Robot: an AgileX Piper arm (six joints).
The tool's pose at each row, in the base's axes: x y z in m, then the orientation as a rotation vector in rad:
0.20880, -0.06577, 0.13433, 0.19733, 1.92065, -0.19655
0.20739, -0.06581, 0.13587, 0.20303, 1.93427, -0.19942
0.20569, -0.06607, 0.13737, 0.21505, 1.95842, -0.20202
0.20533, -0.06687, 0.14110, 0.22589, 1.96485, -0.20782
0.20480, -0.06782, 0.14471, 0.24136, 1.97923, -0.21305
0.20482, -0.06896, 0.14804, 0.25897, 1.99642, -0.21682
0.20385, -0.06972, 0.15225, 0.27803, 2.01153, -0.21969
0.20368, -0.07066, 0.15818, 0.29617, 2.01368, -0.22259
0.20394, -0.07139, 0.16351, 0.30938, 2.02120, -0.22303
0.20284, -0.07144, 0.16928, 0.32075, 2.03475, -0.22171
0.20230, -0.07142, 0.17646, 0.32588, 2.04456, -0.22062
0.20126, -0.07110, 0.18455, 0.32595, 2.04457, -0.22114
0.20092, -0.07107, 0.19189, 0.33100, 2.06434, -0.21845
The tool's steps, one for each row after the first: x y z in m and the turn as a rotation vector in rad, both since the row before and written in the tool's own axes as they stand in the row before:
-0.00095, -0.00043, -0.00181, 0.00451, 0.01412, 0.00085
-0.00080, -0.00072, -0.00201, 0.00714, 0.02535, 0.00397
-0.00335, -0.00102, -0.00156, 0.00907, 0.00765, 0.00394
-0.00317, -0.00120, -0.00164, 0.01069, 0.01618, 0.00629
-0.00313, -0.00123, -0.00104, 0.01057, 0.01935, 0.00797
-0.00348, -0.00115, -0.00241, 0.01055, 0.01761, 0.00961
-0.00535, -0.00114, -0.00248, 0.01015, 0.00481, 0.01094
-0.00497, -0.00076, -0.00192, 0.00622, 0.00947, 0.00770
-0.00468, -0.00053, -0.00351, 0.00419, 0.01519, 0.00614
-0.00612, -0.00030, -0.00378, 0.00158, 0.01051, 0.00233
-0.00661, -0.00018, -0.00478, 0.00040, -0.00001, -0.00017
-0.00631, -0.00022, -0.00376, 0.00055, 0.02033, 0.00122

